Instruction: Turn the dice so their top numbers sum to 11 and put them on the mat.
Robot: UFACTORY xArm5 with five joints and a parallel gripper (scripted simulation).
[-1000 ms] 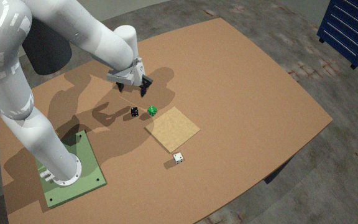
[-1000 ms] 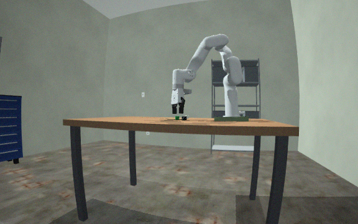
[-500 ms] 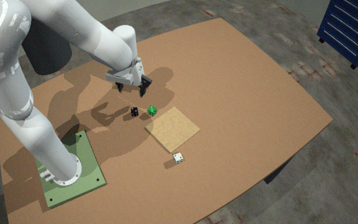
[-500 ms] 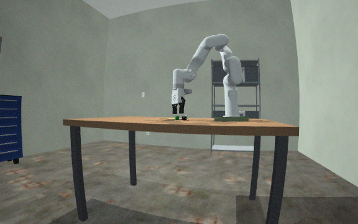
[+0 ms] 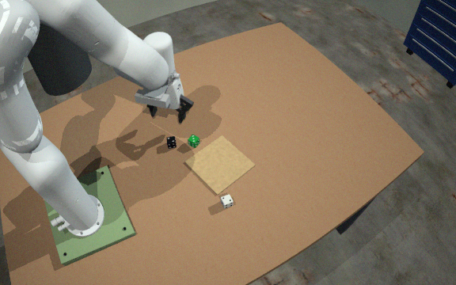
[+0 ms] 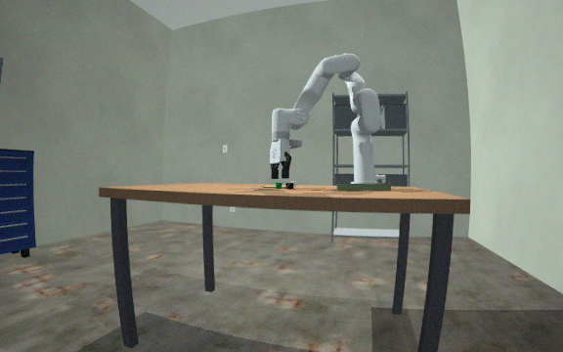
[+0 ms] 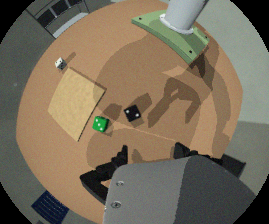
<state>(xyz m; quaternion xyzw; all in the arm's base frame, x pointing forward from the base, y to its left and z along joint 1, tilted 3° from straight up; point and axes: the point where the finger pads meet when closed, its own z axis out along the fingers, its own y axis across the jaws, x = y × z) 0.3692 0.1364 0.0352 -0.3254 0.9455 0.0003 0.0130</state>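
The green die is 10 cm to the right of my hand, 4 cm below it and 2 cm ahead of it. From my hand the other things lie so: tan mat (21 cm to the right, 5 cm below, 4 cm ahead); white die (32 cm to the right, 4 cm below, 2 cm behind); black die (7 cm to the right, 4 cm below, 3 cm behind).
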